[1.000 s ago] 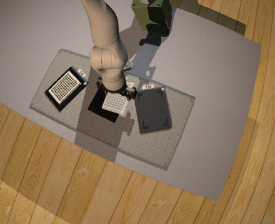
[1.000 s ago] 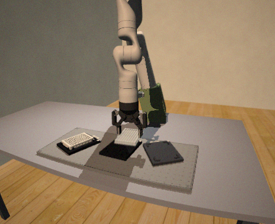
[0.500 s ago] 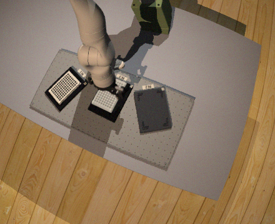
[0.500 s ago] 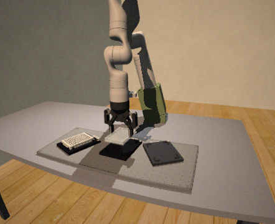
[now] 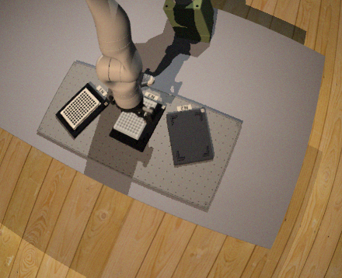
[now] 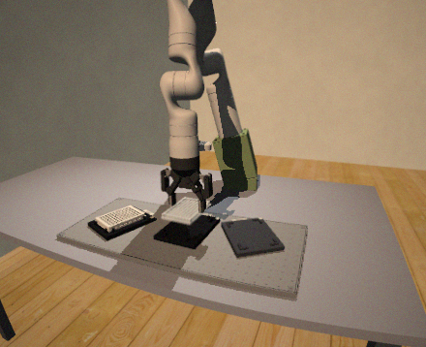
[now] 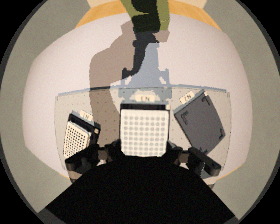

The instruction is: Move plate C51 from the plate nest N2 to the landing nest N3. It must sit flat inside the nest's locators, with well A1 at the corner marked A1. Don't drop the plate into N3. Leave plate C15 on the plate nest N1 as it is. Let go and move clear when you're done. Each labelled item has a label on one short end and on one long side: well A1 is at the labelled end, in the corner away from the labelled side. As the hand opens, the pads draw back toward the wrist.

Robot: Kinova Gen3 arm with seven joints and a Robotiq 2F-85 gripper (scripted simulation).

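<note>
Now: hand 70 mm above the landing nest N3. Also, from my hand: plate nest N2: 170 mm to the left, 70 mm below, 30 mm behind; then plate: 10 mm below; then A1 corner mark: 80 mm behind, 60 mm below, 50 mm to the left.
</note>
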